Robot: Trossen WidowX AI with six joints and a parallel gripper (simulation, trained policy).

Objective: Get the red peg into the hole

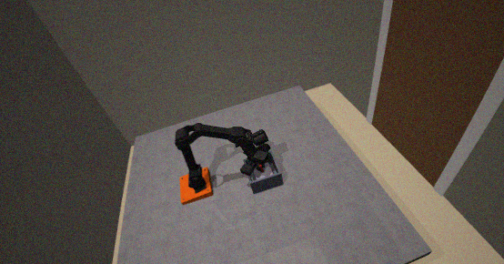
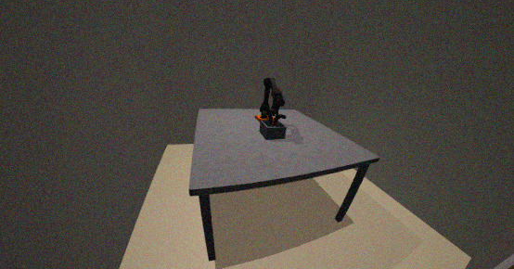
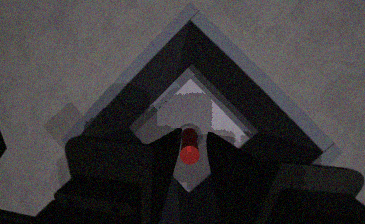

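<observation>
The red peg is 1 cm to the left of my gripper tip, 1 cm below it and 1 cm behind it. The rest, counted from my gripper tip: plate: 4 cm below, 1 cm to the left; dark box: 5 cm below, 1 cm to the left.
</observation>
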